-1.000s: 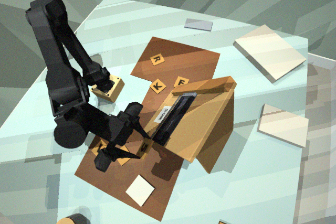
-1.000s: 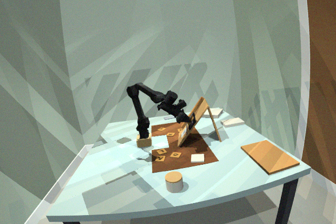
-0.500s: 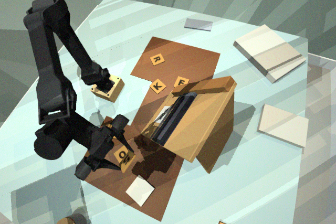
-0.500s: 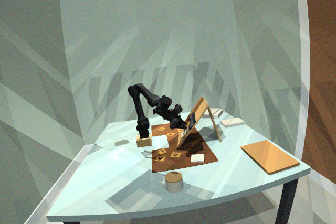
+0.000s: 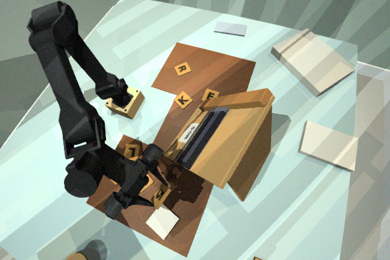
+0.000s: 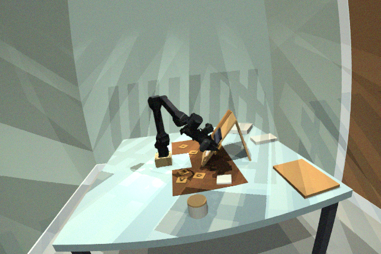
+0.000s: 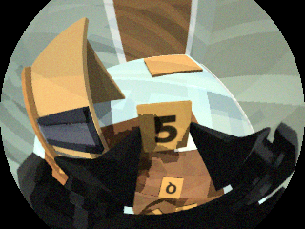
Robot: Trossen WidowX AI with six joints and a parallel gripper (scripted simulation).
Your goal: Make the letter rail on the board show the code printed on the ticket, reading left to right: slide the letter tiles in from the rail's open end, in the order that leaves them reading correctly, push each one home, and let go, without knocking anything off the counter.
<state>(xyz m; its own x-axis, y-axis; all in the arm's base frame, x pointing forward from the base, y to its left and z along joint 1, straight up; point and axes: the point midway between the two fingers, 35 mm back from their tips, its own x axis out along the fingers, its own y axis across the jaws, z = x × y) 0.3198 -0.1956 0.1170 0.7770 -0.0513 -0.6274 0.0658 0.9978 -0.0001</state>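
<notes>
Now: the white ticket 200 mm to the left of my gripper tip, 90 mm below it and 50 mm behind it. The rest, counted from my gripper tip: q tile 150 mm below, 120 mm behind, 10 mm to the right; then v tile 210 mm behind, 150 mm below, 40 mm to the right; then s tile right at my gripper tip.
</notes>
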